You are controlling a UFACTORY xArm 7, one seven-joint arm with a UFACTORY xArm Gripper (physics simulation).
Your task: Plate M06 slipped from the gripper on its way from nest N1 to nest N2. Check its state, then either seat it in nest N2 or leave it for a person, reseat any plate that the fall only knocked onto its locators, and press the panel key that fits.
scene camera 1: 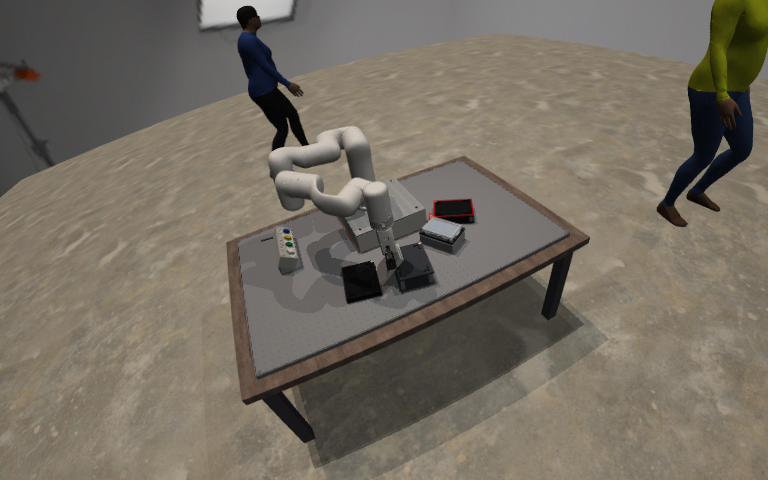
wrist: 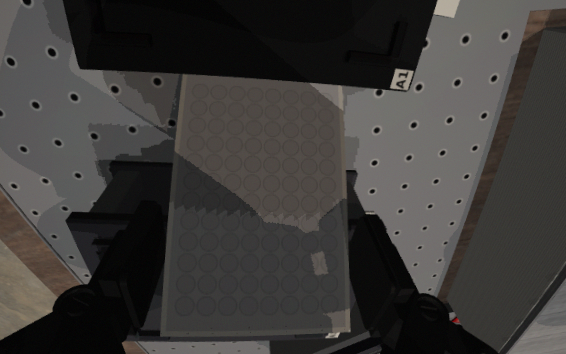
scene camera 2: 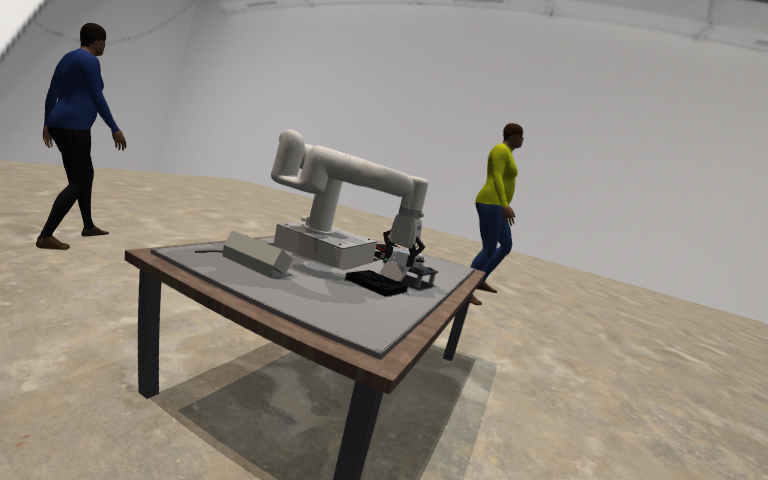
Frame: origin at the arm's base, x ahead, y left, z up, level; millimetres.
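Seen in the pictures: gripper, fingertip midpoint: [scene camera 1: 389, 259] [wrist: 261, 231] [scene camera 2: 398, 262]; arm's base, link origin: [scene camera 2: 318, 230].
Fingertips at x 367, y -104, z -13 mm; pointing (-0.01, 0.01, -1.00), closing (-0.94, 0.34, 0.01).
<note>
Offsets run from my fingertips to a thing's top centre.
A translucent well plate [wrist: 257, 168] [scene camera 2: 394, 271] lies tilted between two black nests, and its rows of round wells show in the wrist view. My gripper [scene camera 1: 391, 262] [scene camera 2: 403, 254] [wrist: 261, 231] is open, one finger on each long side of the plate, touching nothing. A flat black nest {dx -29, dy -111, dz -41 mm} [scene camera 1: 361, 281] [scene camera 2: 374, 282] lies to one side, and a raised black nest {dx +35, dy +61, dz -6 mm} [scene camera 1: 414, 272] [scene camera 2: 425, 273] to the other. In the wrist view a black nest [wrist: 317, 42] with a corner tag reading A1 fills the top. The key panel {dx -368, dy -295, dz +15 mm} [scene camera 1: 288, 248] [scene camera 2: 255, 253] with coloured keys stands at the table's left.
A second plate {dx -33, dy +245, dz +2 mm} [scene camera 1: 442, 230] sits on a grey nest. A red-edged black tray {dx -140, dy +382, dz -23 mm} [scene camera 1: 454, 209] lies behind it. The arm's grey base box [scene camera 1: 403, 210] is close behind the gripper. A person in blue [scene camera 1: 263, 71] and a person in yellow [scene camera 2: 498, 210] walk near the table.
</note>
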